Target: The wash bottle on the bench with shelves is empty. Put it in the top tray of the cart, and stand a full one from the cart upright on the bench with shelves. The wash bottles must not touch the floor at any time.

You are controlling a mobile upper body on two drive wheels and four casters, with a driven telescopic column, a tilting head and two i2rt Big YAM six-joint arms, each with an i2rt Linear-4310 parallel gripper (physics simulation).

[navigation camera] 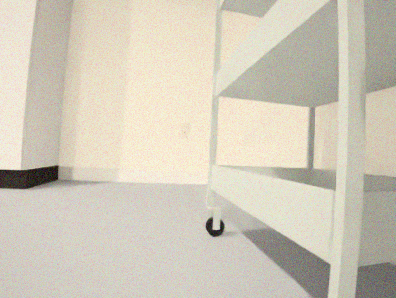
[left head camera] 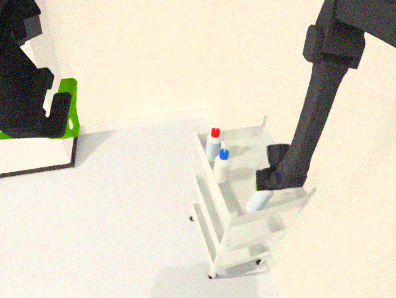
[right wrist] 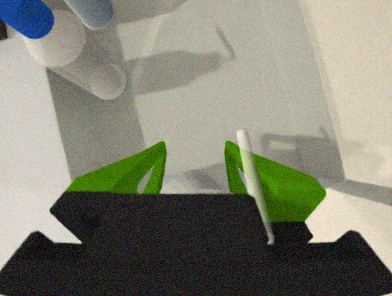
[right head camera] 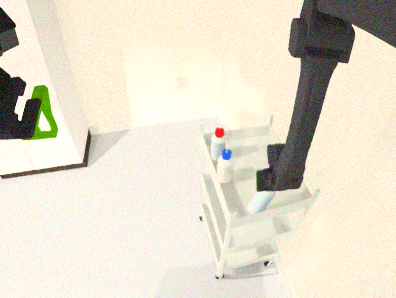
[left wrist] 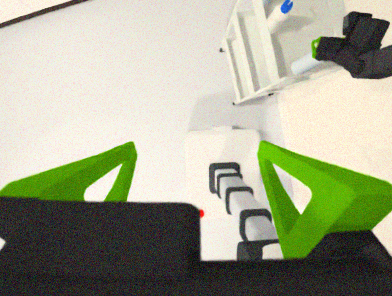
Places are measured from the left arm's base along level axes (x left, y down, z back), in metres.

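Where they show: left gripper, fingertip midpoint: (left head camera: pixel 48 132) (right head camera: pixel 32 134) (left wrist: pixel 197 148); right gripper, fingertip midpoint: (left head camera: pixel 264 180) (right wrist: pixel 195 147) (left wrist: pixel 319 43).
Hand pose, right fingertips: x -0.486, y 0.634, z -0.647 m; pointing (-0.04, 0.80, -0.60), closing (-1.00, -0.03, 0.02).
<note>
Each offset is from my right fingertips to the top centre of the thing. "*": to the spot under its first point.
My right gripper (left head camera: pixel 265 186) (right head camera: pixel 262 184) (left wrist: pixel 319 42) (right wrist: pixel 195 147) is shut on a pale blue wash bottle (left head camera: pixel 259 201) (right head camera: pixel 261 201) (left wrist: pixel 304 65) and holds it tilted at the near end of the cart's top tray {* dx -0.171, dy +0.113, dz +0.007 m} (left head camera: pixel 295 197) (right head camera: pixel 295 204). Its cap is hidden; its white spout tube {* dx -0.023, dy -0.068, dz +0.016 m} (right wrist: pixel 254 180) crosses the right wrist view. Whether its base touches the tray is unclear. A blue-capped white bottle {dx +0.136, dy -0.061, dz -0.122 m} (left head camera: pixel 221 170) (right head camera: pixel 225 170) (right wrist: pixel 57 40) and a red-capped bluish bottle {dx +0.146, dy -0.061, dz -0.228 m} (left head camera: pixel 213 146) (right head camera: pixel 218 146) stand upright along the tray's left side. My left gripper (left wrist: pixel 197 148) is open and empty, away from the cart.
A white cabinet (left head camera: pixel 37 155) (right head camera: pixel 60 150) (navigation camera: pixel 12 90) with a dark base stands at the left. Walls rise behind and right of the cart. The cart's near post (navigation camera: pixel 350 150) and lower tray wall (navigation camera: pixel 270 215) are close in the navigation view. The bench with shelves cannot be made out.
</note>
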